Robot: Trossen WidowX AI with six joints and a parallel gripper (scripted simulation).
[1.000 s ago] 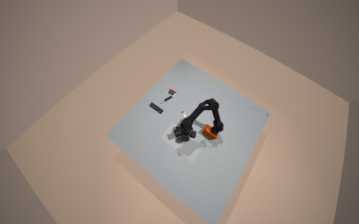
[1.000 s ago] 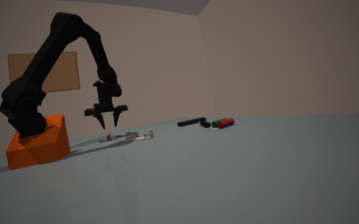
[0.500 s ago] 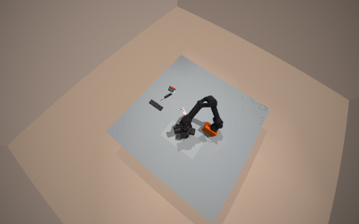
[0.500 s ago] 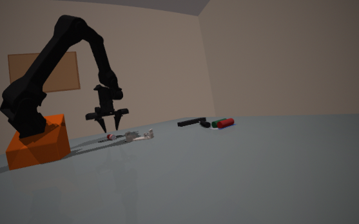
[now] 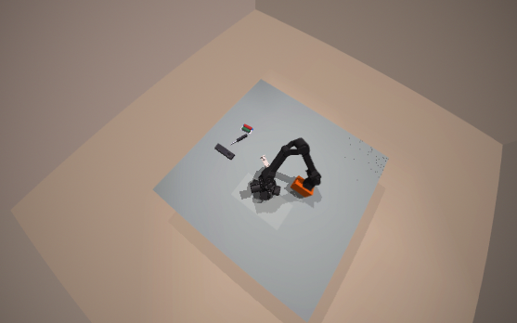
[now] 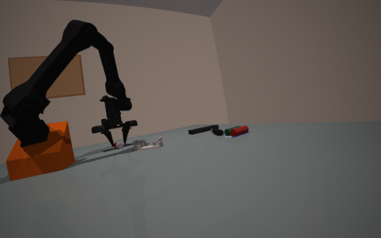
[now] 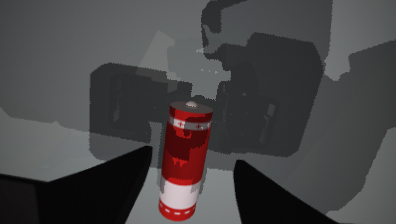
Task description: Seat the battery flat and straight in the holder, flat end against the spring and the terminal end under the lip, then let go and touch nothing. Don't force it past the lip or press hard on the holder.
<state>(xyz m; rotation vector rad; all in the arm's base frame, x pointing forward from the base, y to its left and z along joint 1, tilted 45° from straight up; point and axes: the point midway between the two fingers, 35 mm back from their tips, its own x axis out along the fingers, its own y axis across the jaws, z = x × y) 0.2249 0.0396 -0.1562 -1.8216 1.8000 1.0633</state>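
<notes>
Right now my gripper tip is right at the battery. From my gripper tip the other things lie so: black remote (40 cm ahead, 10 cm to the right).
</notes>
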